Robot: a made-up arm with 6 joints.
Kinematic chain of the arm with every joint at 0, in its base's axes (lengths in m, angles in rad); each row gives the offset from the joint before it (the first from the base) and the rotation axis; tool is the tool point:
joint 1: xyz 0 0 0.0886 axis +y
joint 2: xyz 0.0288 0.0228 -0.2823 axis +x
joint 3: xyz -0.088 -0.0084 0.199 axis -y
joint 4: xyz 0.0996 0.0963 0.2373 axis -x
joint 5: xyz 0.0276 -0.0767 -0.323 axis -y
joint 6: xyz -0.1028 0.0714 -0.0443 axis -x
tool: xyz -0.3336 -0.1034 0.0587
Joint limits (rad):
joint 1: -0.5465..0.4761
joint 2: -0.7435..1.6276
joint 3: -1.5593..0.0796
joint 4: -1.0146..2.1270
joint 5: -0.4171..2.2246
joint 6: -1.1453..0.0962
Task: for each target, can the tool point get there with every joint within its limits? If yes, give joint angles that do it. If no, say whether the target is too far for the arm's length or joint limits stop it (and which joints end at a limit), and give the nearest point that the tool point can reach.
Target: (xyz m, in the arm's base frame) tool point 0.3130 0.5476 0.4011
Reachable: no: joint limits stop it (at a limit: joint 1, joint 3, joint 4, joint 6) | nearest point 0.2929 0.5007 0.3485 | short by 0.073 m
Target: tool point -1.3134 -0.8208 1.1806
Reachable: no: too far | nearest point -0.4696 -0.3992 0.5837 | short by 1.116 m
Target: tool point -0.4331 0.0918 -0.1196
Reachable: yes | joints 0.1954 0.8362 -0.2998 -0.1278 0.5661 -0.2259
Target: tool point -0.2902 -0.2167 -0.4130
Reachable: yes | joints 0.3127 -0.0612 -0.4882 0.2534 1.5422 -0.6764
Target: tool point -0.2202 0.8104 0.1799
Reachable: no: joint limits stop it (at a limit: joint 1, joint 3, joint 4, joint 6) | nearest point -0.2633 0.6885 0.1564 | short by 0.131 m
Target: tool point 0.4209 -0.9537 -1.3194
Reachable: no: too far | nearest point 0.2694 -0.7297 -0.8127 | short by 0.574 m
